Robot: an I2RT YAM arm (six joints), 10 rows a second.
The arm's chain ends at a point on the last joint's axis. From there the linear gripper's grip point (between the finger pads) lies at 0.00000 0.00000 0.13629 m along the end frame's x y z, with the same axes.
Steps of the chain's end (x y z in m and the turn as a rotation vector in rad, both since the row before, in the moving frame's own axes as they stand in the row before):
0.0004 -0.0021 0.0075 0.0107 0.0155 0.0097
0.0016 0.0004 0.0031 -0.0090 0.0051 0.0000
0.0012 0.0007 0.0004 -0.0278 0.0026 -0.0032
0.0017 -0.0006 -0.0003 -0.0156 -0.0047 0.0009
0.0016 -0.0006 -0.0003 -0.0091 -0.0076 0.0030
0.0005 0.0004 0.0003 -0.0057 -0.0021 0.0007
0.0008 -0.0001 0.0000 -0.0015 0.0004 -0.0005
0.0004 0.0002 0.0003 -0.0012 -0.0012 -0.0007
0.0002 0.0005 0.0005 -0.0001 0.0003 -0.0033
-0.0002 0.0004 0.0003 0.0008 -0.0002 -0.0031
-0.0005 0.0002 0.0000 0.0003 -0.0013 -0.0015
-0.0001 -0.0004 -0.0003 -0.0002 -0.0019 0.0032
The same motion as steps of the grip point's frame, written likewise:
0.0025 -0.0035 0.0075 0.0107 0.0155 0.0097
0.0023 0.0016 0.0031 -0.0090 0.0051 0.0000
0.0016 0.0045 0.0003 -0.0278 0.0026 -0.0032
0.0011 0.0015 -0.0003 -0.0156 -0.0047 0.0009
0.0006 0.0006 -0.0003 -0.0091 -0.0076 0.0030
0.0002 0.0012 0.0003 -0.0057 -0.0021 0.0007
0.0009 0.0001 0.0000 -0.0015 0.0004 -0.0005
0.0002 0.0004 0.0003 -0.0012 -0.0012 -0.0007
0.0002 0.0005 0.0005 -0.0001 0.0003 -0.0033
-0.0002 0.0003 0.0003 0.0008 -0.0002 -0.0031
-0.0007 0.0002 0.0000 0.0003 -0.0013 -0.0015
-0.0004 -0.0004 -0.0003 -0.0002 -0.0019 0.0032

